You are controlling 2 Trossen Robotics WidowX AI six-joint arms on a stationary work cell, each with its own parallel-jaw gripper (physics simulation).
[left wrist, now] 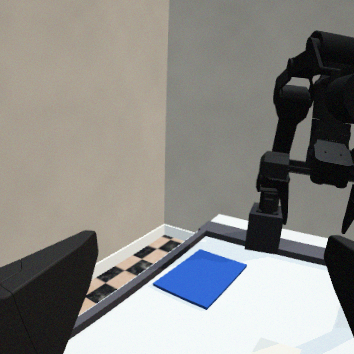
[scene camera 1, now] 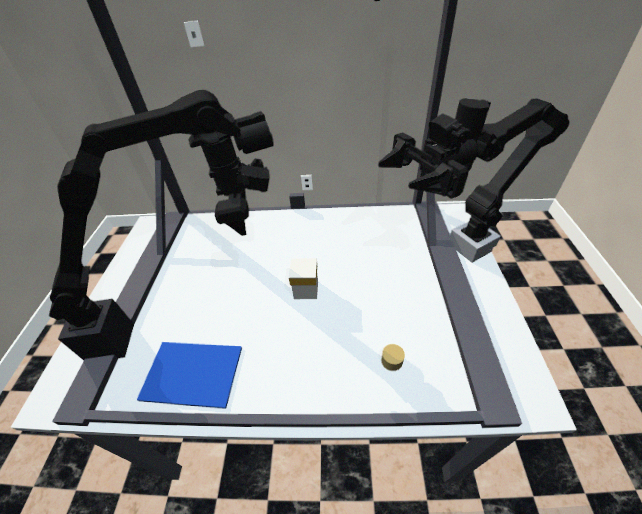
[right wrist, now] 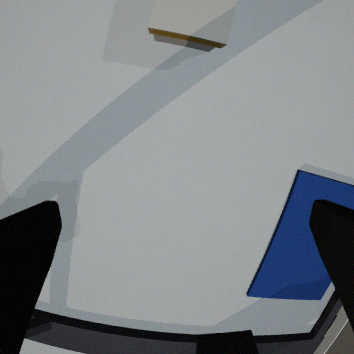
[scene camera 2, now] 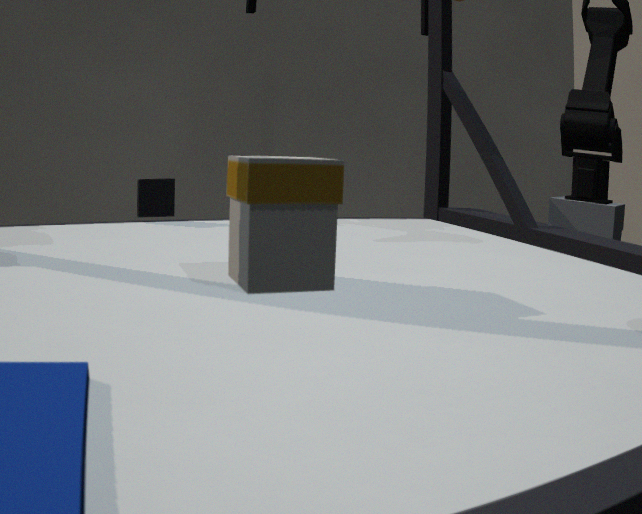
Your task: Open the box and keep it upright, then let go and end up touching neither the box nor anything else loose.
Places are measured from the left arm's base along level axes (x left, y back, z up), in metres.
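Pixels of known places: left gripper, fingertip midpoint: (left wrist: 216, 247) (scene camera 1: 393, 174); right gripper, fingertip midpoint: (left wrist: 313, 228) (scene camera 1: 244, 222) (right wrist: 188, 214); left arm's base, link origin: (scene camera 1: 475, 232) (scene camera 2: 589, 201); right arm's base, link origin: (left wrist: 267, 209) (scene camera 1: 86, 317).
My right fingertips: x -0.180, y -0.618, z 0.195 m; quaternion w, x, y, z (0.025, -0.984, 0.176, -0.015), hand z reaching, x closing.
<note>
Ahead of a thing's pixels: the offset from my right fingertips to its top centre. "spot": to the spot under its first point.
The box, a grey body @[dx +0.058, dy +0.104, dz -0.161 m] (scene camera 1: 304, 291) (scene camera 2: 292, 247) (right wrist: 184, 43) under a pale-topped lid @[dx +0.058, dy +0.103, dz -0.159 m] (scene camera 1: 303, 267) (scene camera 2: 292, 183) (right wrist: 192, 17) with an amber rim, stands upright and closed mid-table. A sliver of pale lid top @[spot: dx +0.040, dy +0.088, dz -0.159 m] (left wrist: 282, 349) shows at the bottom of the left wrist view. My right gripper (scene camera 1: 244, 231) (left wrist: 313, 228) (right wrist: 188, 214) is open and empty, fingers pointing down, above the table and apart from the box, to its left in scene camera 1. My left gripper (scene camera 1: 396, 174) (left wrist: 216, 247) is open and empty, high at the right in that view.
A blue square mat @[dx +0.138, dy -0.245, dz -0.245 m] (scene camera 1: 190, 374) (scene camera 2: 40, 428) (left wrist: 200, 277) (right wrist: 290, 250) lies at the front left. A brass-coloured cylinder @[dx +0.352, dy +0.175, dz -0.218 m] (scene camera 1: 392, 354) stands at the front right. Dark frame rails (scene camera 1: 284, 419) edge the table, with uprights (scene camera 1: 441, 69) at the back.
</note>
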